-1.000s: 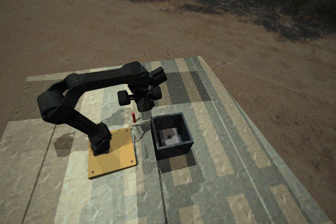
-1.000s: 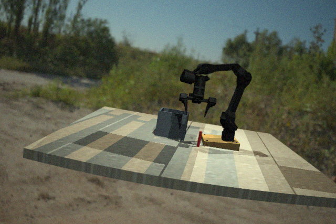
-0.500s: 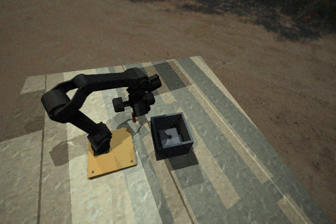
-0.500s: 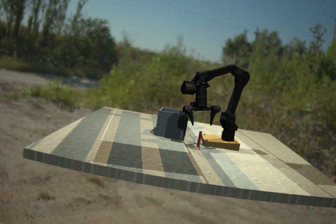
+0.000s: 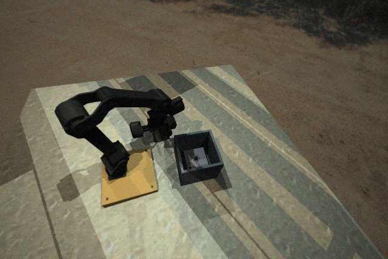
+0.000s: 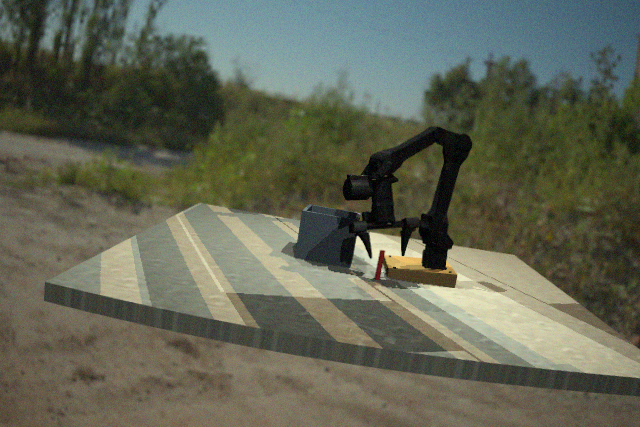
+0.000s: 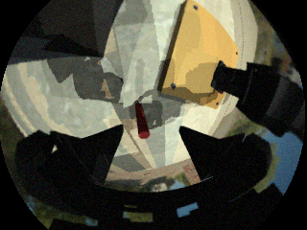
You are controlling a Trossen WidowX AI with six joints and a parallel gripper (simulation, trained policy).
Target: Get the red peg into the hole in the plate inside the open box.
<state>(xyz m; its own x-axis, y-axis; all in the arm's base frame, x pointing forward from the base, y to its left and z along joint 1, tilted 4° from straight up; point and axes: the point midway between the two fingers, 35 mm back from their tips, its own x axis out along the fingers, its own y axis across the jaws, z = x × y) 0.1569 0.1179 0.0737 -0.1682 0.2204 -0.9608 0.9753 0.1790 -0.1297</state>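
My gripper tip is 2 cm short of the red peg and 2 cm above it. Also, from my gripper tip: grey plate 17 cm to the right, 16 cm ahead, 2 cm below.
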